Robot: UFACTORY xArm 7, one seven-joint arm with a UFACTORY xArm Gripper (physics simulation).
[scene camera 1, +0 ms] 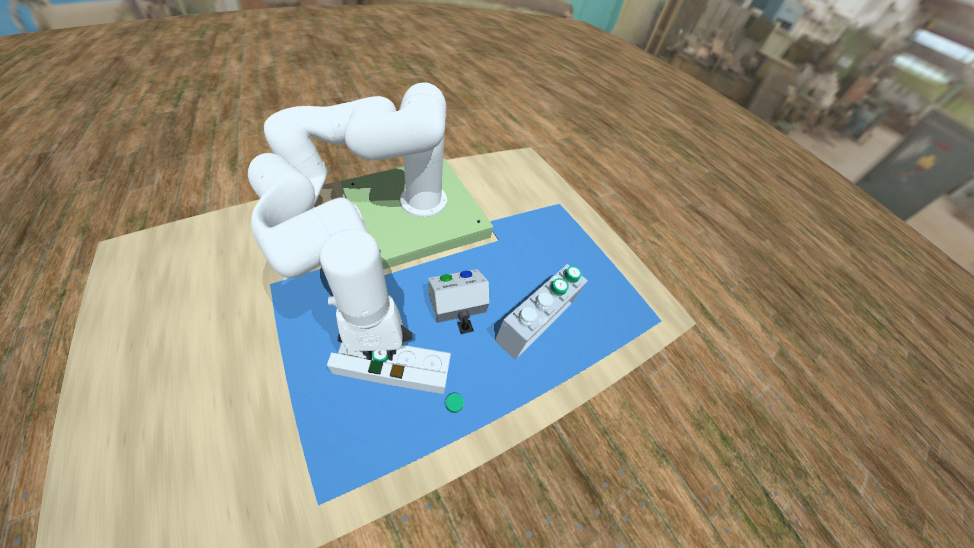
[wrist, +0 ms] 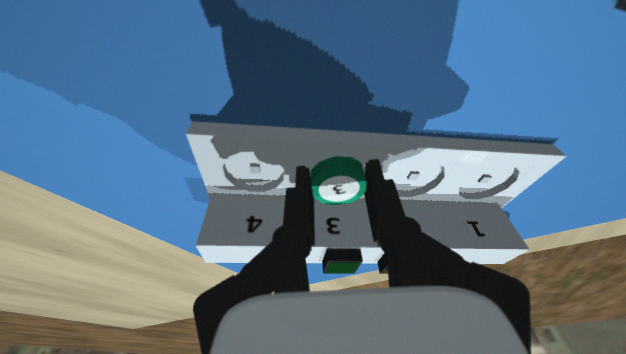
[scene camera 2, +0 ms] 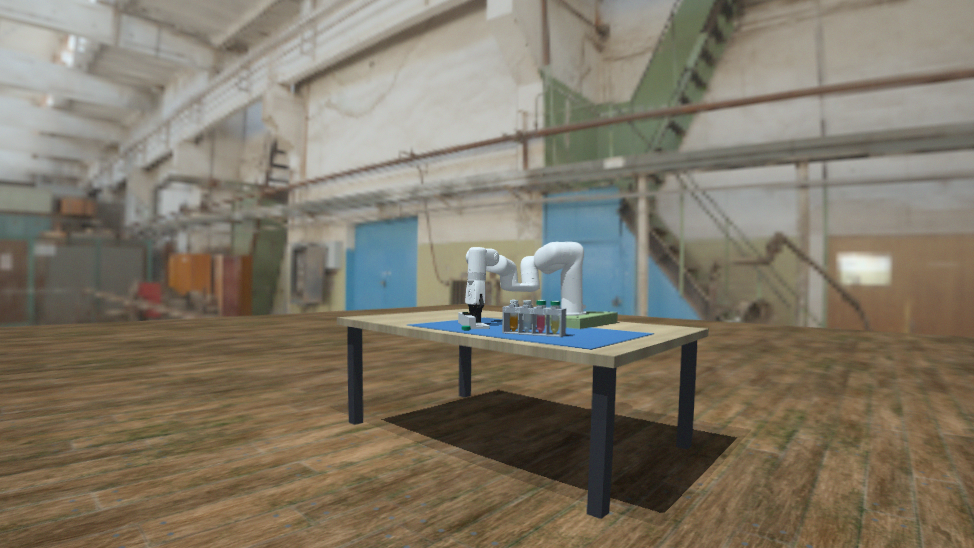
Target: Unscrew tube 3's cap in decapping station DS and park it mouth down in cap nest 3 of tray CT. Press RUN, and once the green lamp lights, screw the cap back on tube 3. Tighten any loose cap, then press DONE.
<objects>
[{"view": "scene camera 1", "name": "gripper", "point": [380,354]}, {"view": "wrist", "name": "gripper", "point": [337,178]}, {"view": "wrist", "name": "cap 3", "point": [338,180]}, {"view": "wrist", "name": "blue mat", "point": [103,103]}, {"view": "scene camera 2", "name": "blue mat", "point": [589,338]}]
</objects>
